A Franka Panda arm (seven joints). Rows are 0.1 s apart.
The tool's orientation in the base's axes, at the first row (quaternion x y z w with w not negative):
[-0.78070, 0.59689, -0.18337, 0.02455]
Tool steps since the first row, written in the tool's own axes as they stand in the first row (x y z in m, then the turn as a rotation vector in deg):
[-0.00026, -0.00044, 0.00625, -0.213, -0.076, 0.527]
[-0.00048, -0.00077, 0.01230, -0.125, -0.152, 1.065]
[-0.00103, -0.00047, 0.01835, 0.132, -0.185, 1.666]
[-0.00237, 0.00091, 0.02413, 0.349, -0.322, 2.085]
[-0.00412, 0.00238, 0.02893, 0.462, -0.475, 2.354]
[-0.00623, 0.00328, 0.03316, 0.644, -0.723, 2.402]
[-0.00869, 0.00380, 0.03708, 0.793, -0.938, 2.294]
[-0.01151, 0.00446, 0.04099, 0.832, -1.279, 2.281]
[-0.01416, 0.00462, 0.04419, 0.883, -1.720, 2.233]
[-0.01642, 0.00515, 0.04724, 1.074, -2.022, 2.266]
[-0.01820, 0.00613, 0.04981, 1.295, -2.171, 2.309]
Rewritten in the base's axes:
[0.00232, -0.00076, -0.00578, 0.190, 0.127, -0.526]
[0.00449, -0.00155, -0.01138, 0.449, -0.031, -0.985]
[0.00600, -0.00221, -0.01724, 0.726, -0.372, -1.470]
[0.00625, -0.00239, -0.02332, 1.032, -0.613, -1.770]
[0.00603, -0.00203, -0.02862, 1.283, -0.724, -1.952]
[0.00607, -0.00106, -0.03333, 1.567, -0.833, -1.886]
[0.00628, 0.00039, -0.03775, 1.764, -0.892, -1.692]
[0.00629, 0.00215, -0.04229, 2.084, -0.829, -1.582]
[0.00657, 0.00402, -0.04599, 2.487, -0.742, -1.411]
[0.00654, 0.00545, -0.04955, 2.818, -0.841, -1.315]
[0.00606, 0.00638, -0.05265, 3.018, -1.014, -1.260]

